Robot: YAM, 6 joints.
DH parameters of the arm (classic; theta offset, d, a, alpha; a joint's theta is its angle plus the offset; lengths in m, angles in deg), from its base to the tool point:
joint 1: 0 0.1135 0.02 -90
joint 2: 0 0 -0.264 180
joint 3: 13.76 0 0.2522 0
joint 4: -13.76 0 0.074 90
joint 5: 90 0 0 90
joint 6: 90 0.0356 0 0
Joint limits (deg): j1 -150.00..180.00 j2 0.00..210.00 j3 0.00..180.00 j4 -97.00..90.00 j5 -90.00..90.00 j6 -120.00..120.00
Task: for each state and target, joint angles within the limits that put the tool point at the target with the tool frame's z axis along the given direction. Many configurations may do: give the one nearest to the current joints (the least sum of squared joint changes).
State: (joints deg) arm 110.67 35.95 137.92 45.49 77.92 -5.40
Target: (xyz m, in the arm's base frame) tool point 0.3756 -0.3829 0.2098 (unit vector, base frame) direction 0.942 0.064 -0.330
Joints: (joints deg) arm 131.61 0.11 131.47 78.38 48.31 -5.40
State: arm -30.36 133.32 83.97 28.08 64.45 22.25
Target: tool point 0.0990 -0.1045 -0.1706 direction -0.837 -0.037 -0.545
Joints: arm -38.70 173.84 55.98 -21.28 33.53 22.25
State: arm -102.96 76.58 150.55 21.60 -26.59 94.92
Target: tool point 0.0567 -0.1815 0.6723 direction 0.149 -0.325 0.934
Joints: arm -73.17 83.52 120.06 32.69 -2.78 94.92
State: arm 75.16 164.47 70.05 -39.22 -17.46 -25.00
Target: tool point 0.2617 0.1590 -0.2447 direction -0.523 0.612 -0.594
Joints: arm 26.08 184.41 92.68 -16.93 -51.19 -25.00
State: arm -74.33 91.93 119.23 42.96 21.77 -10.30
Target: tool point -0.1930 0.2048 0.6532 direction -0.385 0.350 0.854
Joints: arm -47.01 51.70 146.65 26.31 2.46 -10.30
